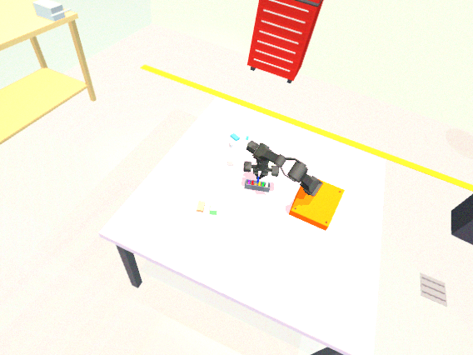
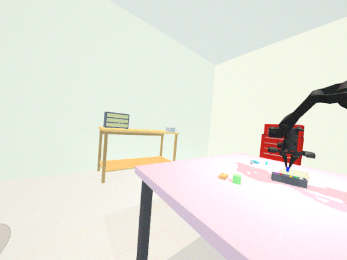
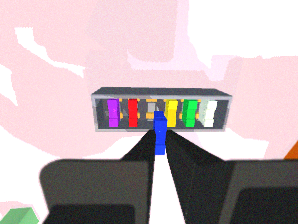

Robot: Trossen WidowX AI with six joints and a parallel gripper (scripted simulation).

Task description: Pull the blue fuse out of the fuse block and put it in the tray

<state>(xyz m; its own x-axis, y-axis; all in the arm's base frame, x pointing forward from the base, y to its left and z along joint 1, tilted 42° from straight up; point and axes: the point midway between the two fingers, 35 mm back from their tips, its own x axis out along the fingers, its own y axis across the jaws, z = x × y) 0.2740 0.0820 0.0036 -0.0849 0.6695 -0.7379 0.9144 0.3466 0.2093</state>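
My gripper tip is 2 cm past the yellow fuse, 1 cm to the left of it and 6 cm above it. Round my gripper tip: red fuse 2 cm ahead, 1 cm to the left, 6 cm below; blue fuse 1 cm below; tray 2 cm ahead, 21 cm to the right, 8 cm below.
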